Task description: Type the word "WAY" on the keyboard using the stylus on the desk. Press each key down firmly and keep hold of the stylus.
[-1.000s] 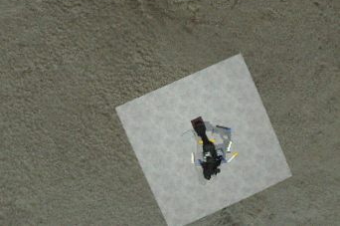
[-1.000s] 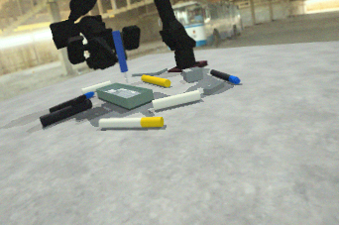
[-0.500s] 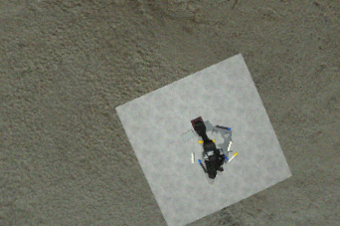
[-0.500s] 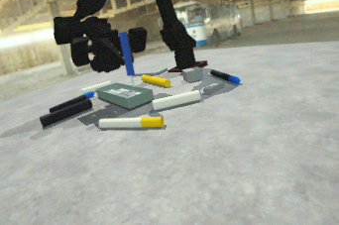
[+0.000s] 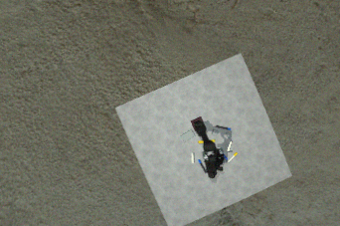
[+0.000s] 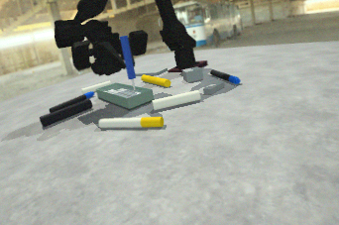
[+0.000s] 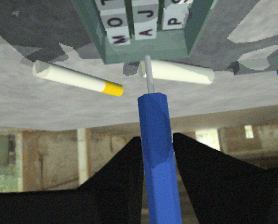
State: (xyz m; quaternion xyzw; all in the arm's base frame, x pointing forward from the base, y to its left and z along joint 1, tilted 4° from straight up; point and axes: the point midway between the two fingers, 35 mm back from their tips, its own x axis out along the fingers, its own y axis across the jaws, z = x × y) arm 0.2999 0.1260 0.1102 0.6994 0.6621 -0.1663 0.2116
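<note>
My gripper tip is now 10 cm to the right of the white-and-yellow pen, 8 cm above it and 7 cm short of it. Round my gripper tip: blue stylus: 1 cm below; then stylus tip: 5 cm below; then yellow cylinder: 13 cm behind, 11 cm to the right, 8 cm below.
</note>
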